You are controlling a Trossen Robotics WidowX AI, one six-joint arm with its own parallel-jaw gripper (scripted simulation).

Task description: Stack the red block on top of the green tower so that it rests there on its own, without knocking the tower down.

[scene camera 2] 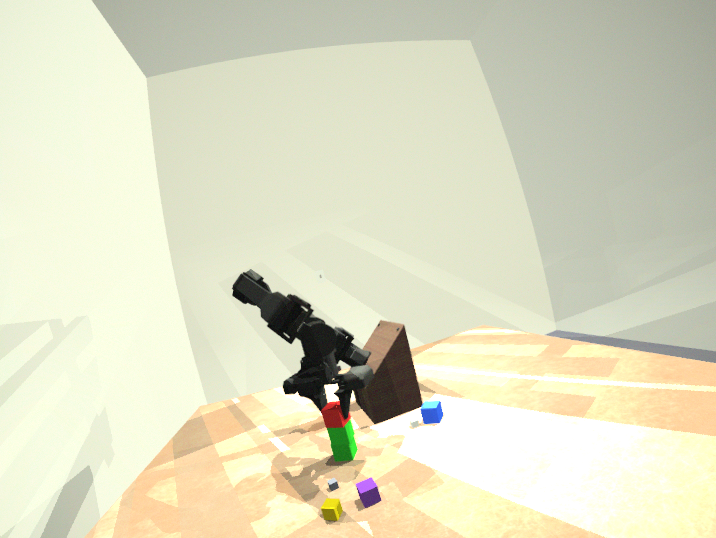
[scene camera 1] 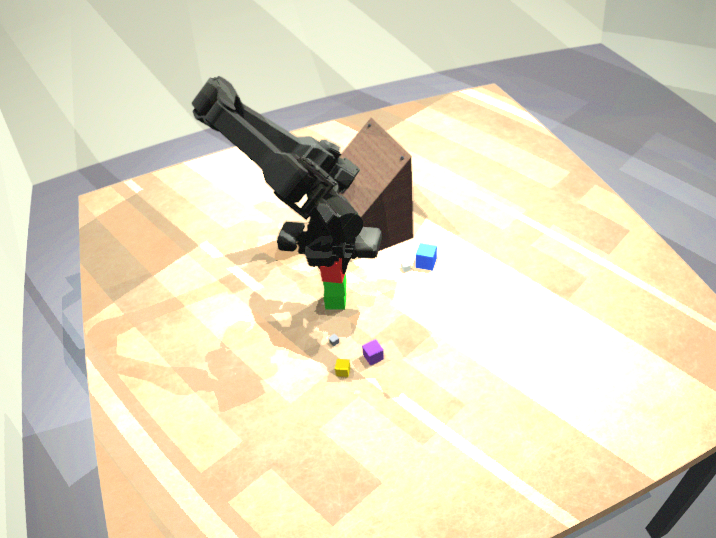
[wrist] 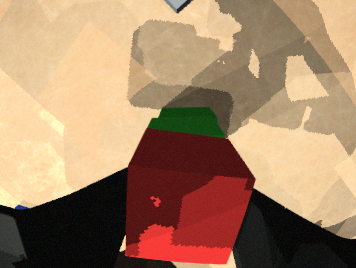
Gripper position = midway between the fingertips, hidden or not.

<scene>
In view: my gripper (scene camera 1: 333, 271) and a red block (wrist: 187, 193).
My gripper is seen too in scene camera 2 (scene camera 2: 337, 418) and in the wrist view (wrist: 182, 179).
</scene>
